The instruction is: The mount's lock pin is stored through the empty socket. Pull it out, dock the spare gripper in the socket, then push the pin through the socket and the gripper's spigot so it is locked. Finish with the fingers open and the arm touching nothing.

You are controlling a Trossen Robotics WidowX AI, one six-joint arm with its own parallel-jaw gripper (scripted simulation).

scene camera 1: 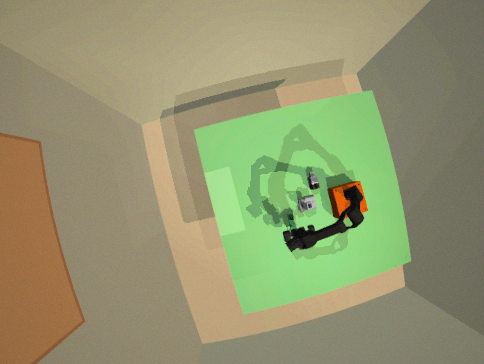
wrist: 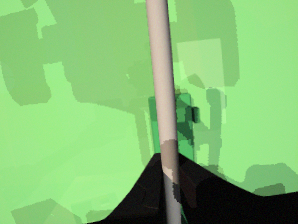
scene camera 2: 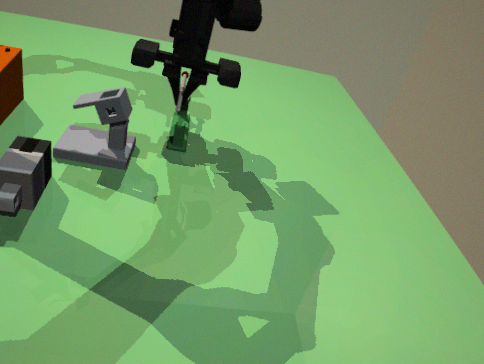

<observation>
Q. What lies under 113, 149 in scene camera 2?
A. A mount.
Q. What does my gripper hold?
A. A lock pin.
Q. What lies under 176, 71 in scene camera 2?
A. My gripper.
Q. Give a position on a green rest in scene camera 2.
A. At 177, 141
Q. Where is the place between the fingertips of my gripper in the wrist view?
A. At 165, 158
</observation>
